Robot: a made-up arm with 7 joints. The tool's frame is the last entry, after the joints.
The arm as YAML. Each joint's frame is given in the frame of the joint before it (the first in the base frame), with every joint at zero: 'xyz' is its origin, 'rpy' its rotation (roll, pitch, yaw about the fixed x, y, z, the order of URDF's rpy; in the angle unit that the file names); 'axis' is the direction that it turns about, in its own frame. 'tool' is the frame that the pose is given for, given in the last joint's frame.
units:
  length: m
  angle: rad
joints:
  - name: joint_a
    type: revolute
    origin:
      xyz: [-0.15, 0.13, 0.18]
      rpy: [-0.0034, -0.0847, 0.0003]
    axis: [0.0, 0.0, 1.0]
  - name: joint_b
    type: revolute
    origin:
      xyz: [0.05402, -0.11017, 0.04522]
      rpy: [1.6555, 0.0, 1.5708]
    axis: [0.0, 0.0, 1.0]
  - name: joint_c
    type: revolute
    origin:
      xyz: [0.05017, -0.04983, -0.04]
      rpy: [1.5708, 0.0, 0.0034]
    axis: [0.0, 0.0, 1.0]
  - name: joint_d
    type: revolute
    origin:
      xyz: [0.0, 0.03, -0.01]
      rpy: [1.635, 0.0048, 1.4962]
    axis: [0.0, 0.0, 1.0]
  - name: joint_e
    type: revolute
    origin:
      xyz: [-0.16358, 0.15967, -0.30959]
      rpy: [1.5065, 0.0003, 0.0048]
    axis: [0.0, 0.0, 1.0]
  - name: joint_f
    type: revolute
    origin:
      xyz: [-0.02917, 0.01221, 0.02]
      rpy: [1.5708, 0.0, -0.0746]
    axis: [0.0, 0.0, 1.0]
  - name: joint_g
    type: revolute
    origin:
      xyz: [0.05, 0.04, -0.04]
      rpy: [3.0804, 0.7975, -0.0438]
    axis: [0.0, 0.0, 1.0]
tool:
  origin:
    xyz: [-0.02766, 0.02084, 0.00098]
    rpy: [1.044, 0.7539, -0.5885]
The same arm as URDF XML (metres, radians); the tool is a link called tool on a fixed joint. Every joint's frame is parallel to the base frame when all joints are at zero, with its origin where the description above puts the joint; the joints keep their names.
<robot name="arm">
  <link name="base_link"/>
  <link name="link1"/>
  <link name="link2"/>
  <link name="link3"/>
  <link name="link4"/>
  <link name="link5"/>
  <link name="link6"/>
  <link name="link7"/>
  <link name="tool"/>
  <joint name="joint_a" type="continuous">
    <parent link="base_link"/>
    <child link="link1"/>
    <origin xyz="-0.15 0.13 0.18" rpy="0 0 0"/>
    <axis xyz="-0.084601 0.0034 0.996409"/>
  </joint>
  <joint name="joint_b" type="continuous">
    <parent link="link1"/>
    <child link="link2"/>
    <origin xyz="0.05 -0.11 0.05" rpy="0 0 0"/>
    <axis xyz="1 0 0"/>
  </joint>
  <joint name="joint_c" type="continuous">
    <parent link="link2"/>
    <child link="link3"/>
    <origin xyz="-0.04 0.05 -0.05" rpy="0 0 0"/>
    <axis xyz="0 0 -1"/>
  </joint>
  <joint name="joint_d" type="continuous">
    <parent link="link3"/>
    <child link="link4"/>
    <origin xyz="0.03 0 0.01" rpy="0 0 0"/>
    <axis xyz="-0.074703 0.995137 0.064202"/>
  </joint>
  <joint name="joint_e" type="continuous">
    <parent link="link4"/>
    <child link="link5"/>
    <origin xyz="-0.14 -0.31 -0.18" rpy="0 0 0"/>
    <axis xyz="0 0.0001 1"/>
  </joint>
  <joint name="joint_f" type="continuous">
    <parent link="link5"/>
    <child link="link6"/>
    <origin xyz="-0.03 0.01 0.02" rpy="0 0 0"/>
    <axis xyz="0 -1 0.0001"/>
  </joint>
  <joint name="joint_g" type="continuous">
    <parent link="link6"/>
    <child link="link7"/>
    <origin xyz="0.05 0.04 0.04" rpy="0 0 0"/>
    <axis xyz="-0.716276 0.697176 -0.029899"/>
  </joint>
  <joint name="tool_joint" type="fixed">
    <parent link="link7"/>
    <child link="tool"/>
    <origin xyz="-0.02 -0.02 -0.02" rpy="-0.1451 -0.4183 -0.0284"/>
  </joint>
</robot>

